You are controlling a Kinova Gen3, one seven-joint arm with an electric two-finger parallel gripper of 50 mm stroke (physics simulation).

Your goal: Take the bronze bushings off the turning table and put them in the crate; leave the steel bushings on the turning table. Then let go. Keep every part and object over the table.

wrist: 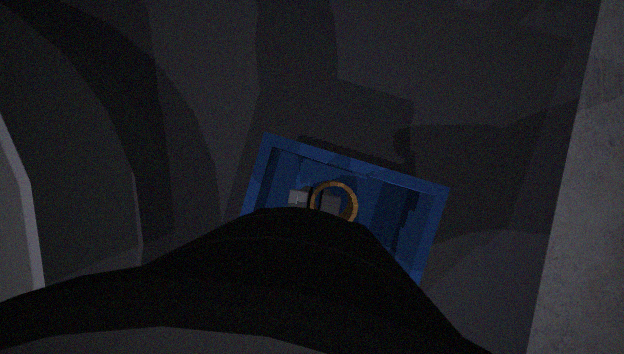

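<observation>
My gripper (315, 199) is shut on a bronze bushing (355, 205), a thin ring seen from above, in the middle of the wrist view. One grey fingertip is inside the ring and the other is outside its left wall. The bushing and fingertips are over the blue crate (433, 220); the height above the crate's floor is hard to tell. The crate sits tilted in the view, and the dark gripper body hides its near part. At the far left, a curved pale edge and grey surface look like part of the turning table (10, 240). No steel bushing shows.
The dark grey table top (475, 165) surrounds the crate and carries broad shadows. Its straight edge runs down the right side, with a lighter grey surface (585, 225) beyond it. The black gripper body covers the lower middle of the view.
</observation>
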